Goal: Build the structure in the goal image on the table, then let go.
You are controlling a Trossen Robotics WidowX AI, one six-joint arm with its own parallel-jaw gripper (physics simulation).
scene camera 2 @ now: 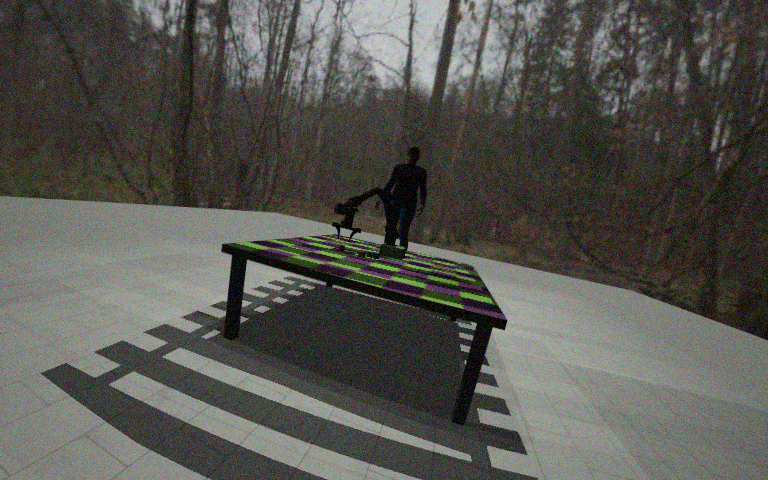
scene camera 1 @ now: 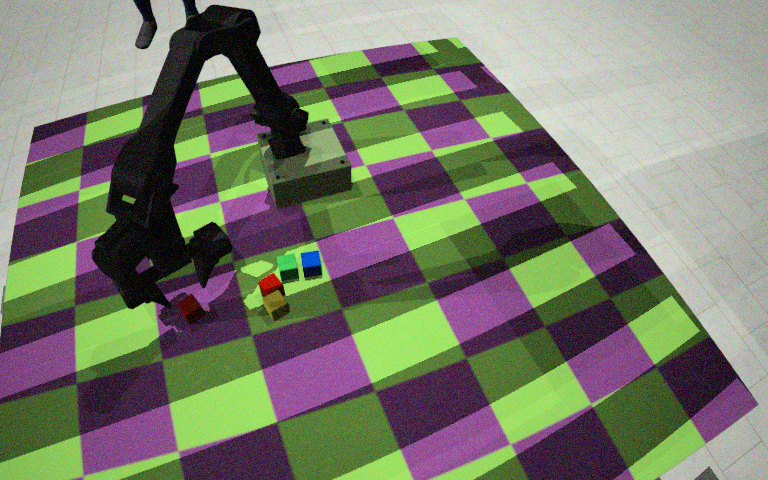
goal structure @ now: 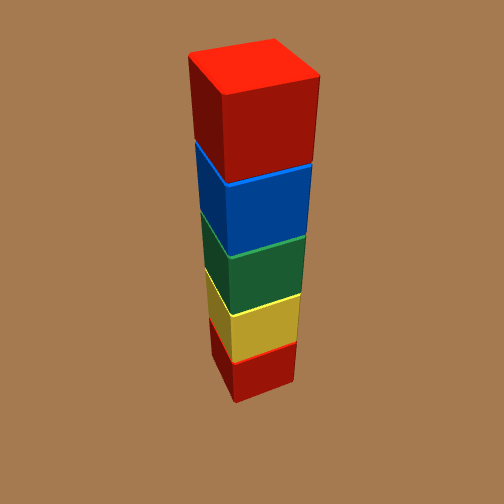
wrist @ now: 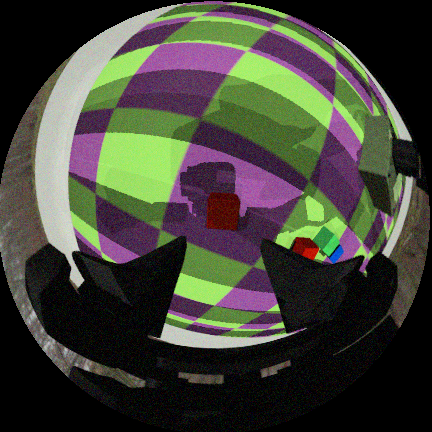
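Where they show: gripper, fingertip midpoint: (scene camera 2: 343,240) (scene camera 1: 186,296) (wrist: 224,242); arm's base, origin of the base link: (scene camera 2: 390,244) (scene camera 1: 286,146).
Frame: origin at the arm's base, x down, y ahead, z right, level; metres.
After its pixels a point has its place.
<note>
A dark red cube (scene camera 1: 190,309) @(x 0.039, y 0.286, z 0.269 m) (scene camera 2: 340,248) @(x 0.056, y 0.294, z 0.273 m) (wrist: 223,211) @(x 0.040, y 0.271, z 0.271 m) sits alone on the checkered table, in shadow. My gripper (scene camera 1: 186,296) @(x 0.004, y 0.284, z 0.265 m) (scene camera 2: 345,237) @(x 0.004, y 0.284, z 0.265 m) (wrist: 224,242) @(x 0.004, y 0.284, z 0.265 m) is open and empty, a little above this cube, with its fingers pointing down. To its right in scene camera 1, a second red cube (scene camera 1: 270,284) @(x 0.040, y 0.289, z 0.122 m) (wrist: 305,248) @(x 0.040, y 0.276, z 0.140 m) sits against or very near a yellow cube (scene camera 1: 276,305) @(x 0.039, y 0.333, z 0.125 m). A green cube (scene camera 1: 288,267) @(x 0.039, y 0.267, z 0.082 m) (wrist: 326,240) @(x 0.045, y 0.252, z 0.097 m) and a blue cube (scene camera 1: 310,264) @(x 0.040, y 0.275, z 0.043 m) (wrist: 335,253) @(x 0.039, y 0.262, z 0.049 m) sit side by side with a narrow gap. The yellow cube does not show in the wrist view.
The arm's grey-green base block (scene camera 1: 314,186) @(x 0.035, y 0.101, z -0.025 m) (scene camera 2: 392,250) @(x 0.023, y 0.101, z -0.034 m) (wrist: 376,145) stands behind the cubes. The green-and-purple checkered table (scene camera 1: 416,345) @(x 0.072, y 0.476, z -0.069 m) (scene camera 2: 370,279) @(x 0.073, y 0.775, z -0.054 m) carries mixed shadows. A person (scene camera 2: 408,181) stands beyond the table's back edge.
</note>
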